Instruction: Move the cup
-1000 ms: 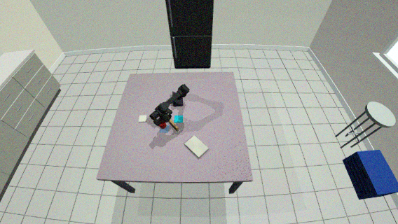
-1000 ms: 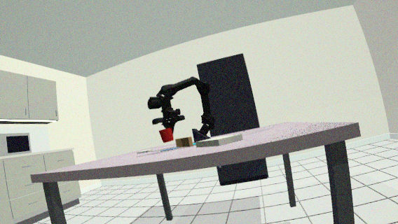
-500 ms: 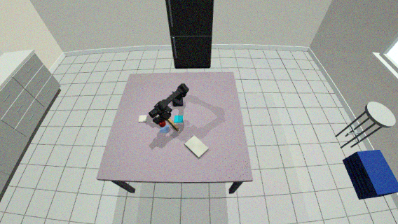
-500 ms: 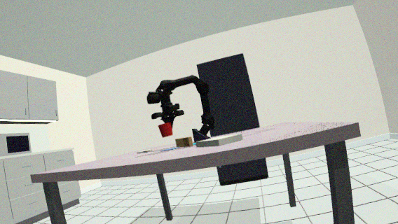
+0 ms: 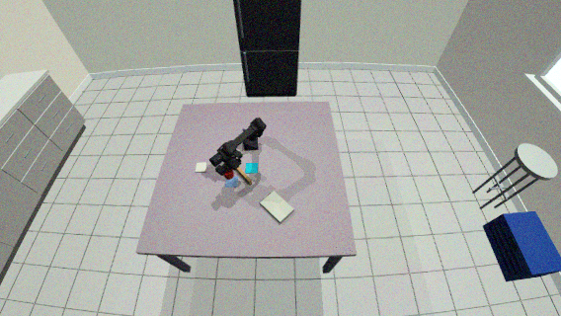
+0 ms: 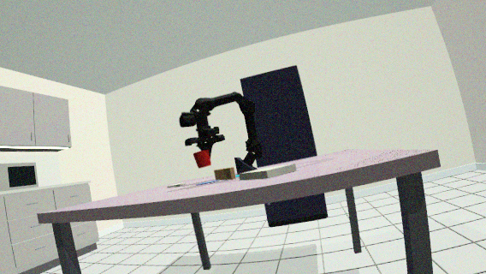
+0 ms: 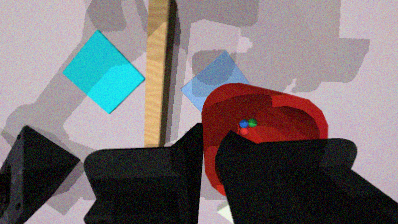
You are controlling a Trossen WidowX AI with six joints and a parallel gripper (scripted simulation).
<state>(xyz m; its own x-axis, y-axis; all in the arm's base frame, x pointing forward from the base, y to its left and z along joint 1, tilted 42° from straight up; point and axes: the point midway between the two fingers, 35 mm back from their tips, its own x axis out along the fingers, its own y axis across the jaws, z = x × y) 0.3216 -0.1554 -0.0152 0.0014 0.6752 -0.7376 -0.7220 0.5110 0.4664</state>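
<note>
Now: the cyan pad 80 mm behind my gripper tip, 120 mm to the left of it and 120 mm below it. The rest, counted from my gripper tip: red cup: 20 mm ahead, 20 mm to the right; wooden bar: 30 mm behind, 50 mm to the left, 90 mm below; light blue pad: 20 mm ahead, 20 mm to the right, 120 mm below.
</note>
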